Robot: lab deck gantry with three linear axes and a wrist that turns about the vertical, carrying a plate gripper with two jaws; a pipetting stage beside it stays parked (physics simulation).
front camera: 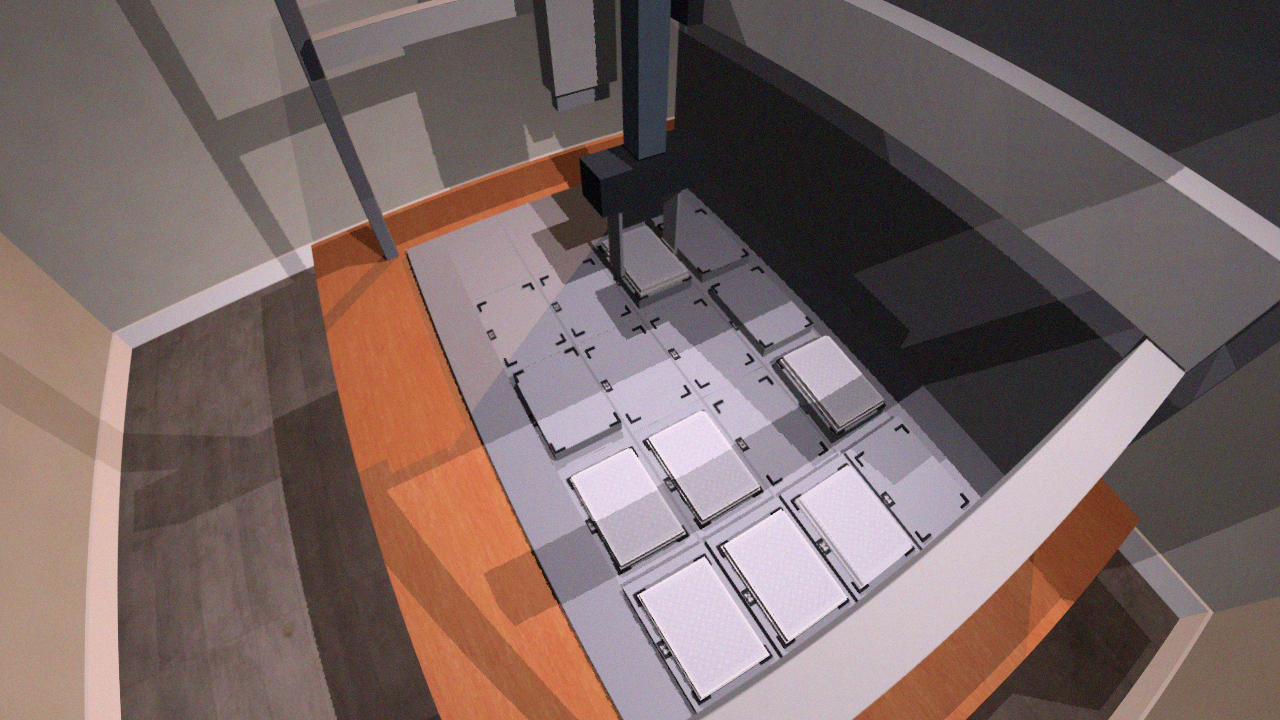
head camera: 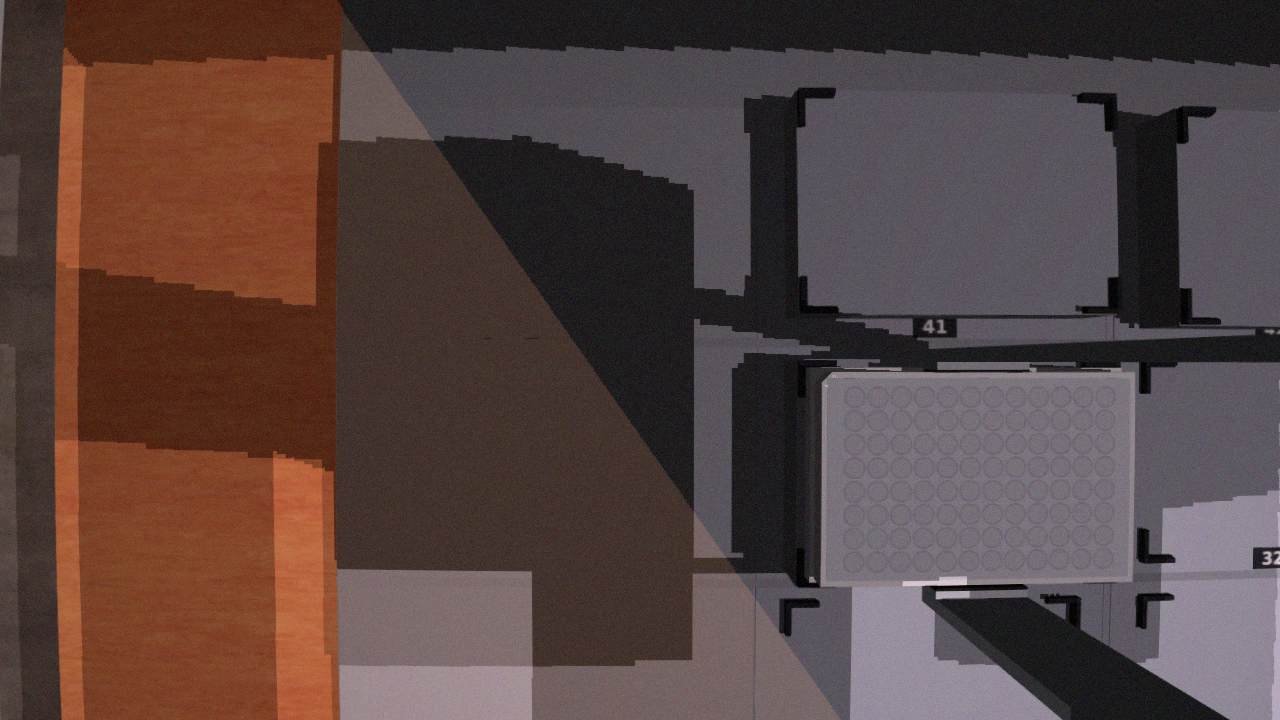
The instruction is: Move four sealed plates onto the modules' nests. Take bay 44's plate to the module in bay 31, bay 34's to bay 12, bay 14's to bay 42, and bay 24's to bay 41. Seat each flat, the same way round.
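Places are measured from the robot's base along level axes (x left, y back, z up), in metres.
Pixels of known places: gripper, fingertip midpoint: (front camera: 643, 258) (head camera: 967, 475); robot's base, origin of the base link: (front camera: 479, 306).
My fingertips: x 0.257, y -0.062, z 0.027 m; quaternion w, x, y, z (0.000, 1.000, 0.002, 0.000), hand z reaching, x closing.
For each thing: its middle in the pictures, then the offset to it from my fingertips. "spot": a spot on its surface instead.
- white plate, body centre: (head camera: 970, 475) (front camera: 644, 258) dx +0.000, dy -0.001, dz +0.000 m
- bay 41, body centre: (head camera: 948, 208) (front camera: 701, 243) dx +0.111, dy -0.002, dz -0.016 m
- bay 42, body centre: (front camera: 760, 308) dx +0.107, dy -0.165, dz -0.016 m
- bay 12, body centre: (front camera: 565, 400) dx -0.214, dy -0.166, dz -0.016 m
- bay 34, surface spot: (front camera: 854, 523) spot: dx -0.004, dy -0.494, dz +0.002 m
- bay 24, surface spot: (front camera: 783, 574) spot: dx -0.111, dy -0.495, dz +0.002 m
- bay 14, surface spot: (front camera: 704, 626) spot: dx -0.214, dy -0.496, dz +0.002 m
- Bay 44, surface spot: (front camera: 917, 479) spot: dx +0.114, dy -0.497, dz -0.012 m
- bay 43, surface spot: (front camera: 823, 371) spot: dx +0.099, dy -0.310, dz +0.006 m
- bay 23, surface spot: (front camera: 702, 461) spot: dx -0.108, dy -0.328, dz -0.012 m
- bay 13, surface spot: (front camera: 626, 501) spot: dx -0.213, dy -0.327, dz -0.012 m
My gripper (front camera: 642, 240) (head camera: 981, 476) is at bay 31, its two jaws shut on a white plate (front camera: 646, 254) (head camera: 980, 479). The plate looks level, at or very close to the nest; whether it rests there is hard to tell. In the head view a cut corner shows at its top left. The module in bay 41 (front camera: 709, 234) (head camera: 957, 201) is empty beside it. In the front view the modules in bay 42 (front camera: 768, 308) and bay 12 (front camera: 572, 411) are empty. Plates sit in bay 34 (front camera: 854, 523), bay 24 (front camera: 783, 574) and bay 14 (front camera: 704, 626). Bay 44 (front camera: 917, 479) holds no plate.
Other plates sit in bay 43 (front camera: 823, 371), bay 23 (front camera: 702, 461) and bay 13 (front camera: 626, 501). The parked pipetting stage (front camera: 572, 49) hangs behind the gripper. A pale beam (front camera: 1011, 528) crosses the front right. A thin post (front camera: 344, 152) stands at the back left.
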